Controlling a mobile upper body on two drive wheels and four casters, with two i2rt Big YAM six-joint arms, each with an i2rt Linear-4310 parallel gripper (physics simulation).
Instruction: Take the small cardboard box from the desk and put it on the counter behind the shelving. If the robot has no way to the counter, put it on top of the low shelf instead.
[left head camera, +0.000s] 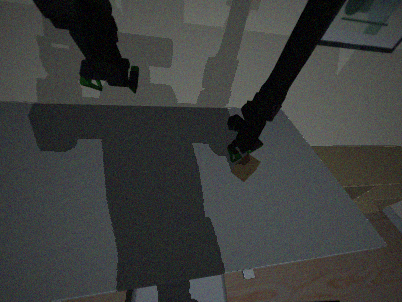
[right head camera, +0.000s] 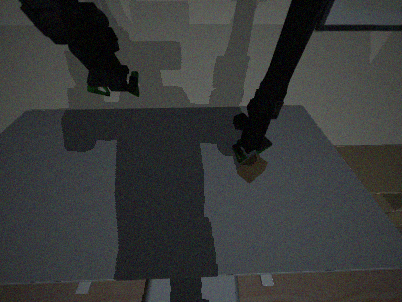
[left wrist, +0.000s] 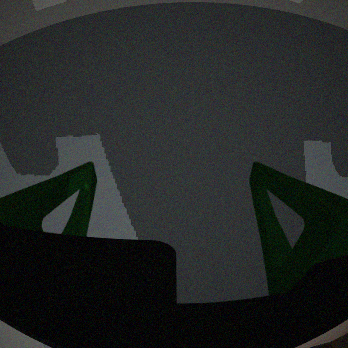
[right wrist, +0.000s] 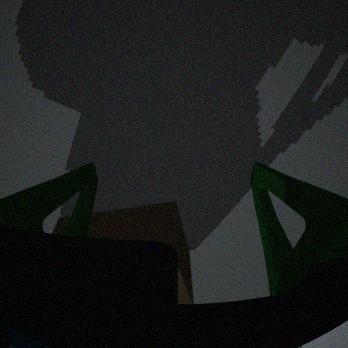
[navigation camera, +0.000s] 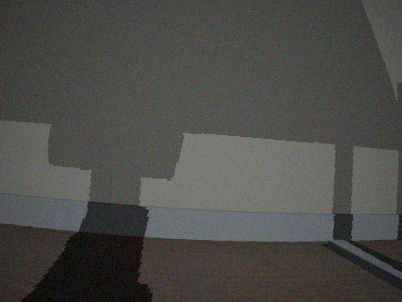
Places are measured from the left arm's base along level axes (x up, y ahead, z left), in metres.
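Pixels of known places: left gripper, fingertip midpoint: (left head camera: 118, 90) (right head camera: 124, 94) (left wrist: 172, 170); right gripper, fingertip midpoint: (left head camera: 240, 157) (right head camera: 248, 157) (right wrist: 173, 171).
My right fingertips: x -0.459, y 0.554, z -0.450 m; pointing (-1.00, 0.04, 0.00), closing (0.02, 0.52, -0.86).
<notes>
Behind a point stands the place of what it marks.
The small brown cardboard box (left head camera: 245, 170) {z -0.431, x -0.410, y 0.449 m} (right head camera: 252, 170) {z -0.440, x -0.410, y 0.453 m} (right wrist: 135, 222) {z -0.444, x -0.445, y 0.518 m} sits on the grey desk (left head camera: 290, 215) {z -0.570, x -0.460, y 0.300 m} (right head camera: 300, 225) {z -0.571, x -0.460, y 0.288 m}, right of the middle. My right gripper (left head camera: 245, 152) {z -0.450, x -0.459, y 0.554 m} (right head camera: 253, 152) {z -0.450, x -0.459, y 0.554 m} (right wrist: 173, 171) {z -0.450, x -0.459, y 0.554 m} is open above the box's far side. In the right wrist view the box shows low and to the left, partly behind the left finger and the dark gripper body. My left gripper (left head camera: 111, 86) (right head camera: 115, 91) (left wrist: 172, 170) {z 0.000, x -0.213, y 0.600 m} is open, up near the desk's far edge, away from the box. The counter and the low shelf cannot be made out.
A pale wall (left head camera: 350, 110) {z -1.362, x -0.472, y 1.018 m} (navigation camera: 250, 175) {z -0.398, x -1.208, y 0.961 m} stands behind the desk, with a framed picture (left head camera: 370, 22) {z -1.020, x -0.002, y 0.974 m} at the upper right. Wooden floor (left head camera: 310, 275) {z -1.217, x -1.410, y 0.203 m} (navigation camera: 225, 270) {z -0.306, x -1.410, y 0.772 m} shows in front. A tan surface (left head camera: 365, 165) {z -1.616, x -0.800, y 0.797 m} lies right of the desk. A grey bar (navigation camera: 365, 262) {z -0.646, x -1.391, y 0.776 m} lies on the floor at the right.
</notes>
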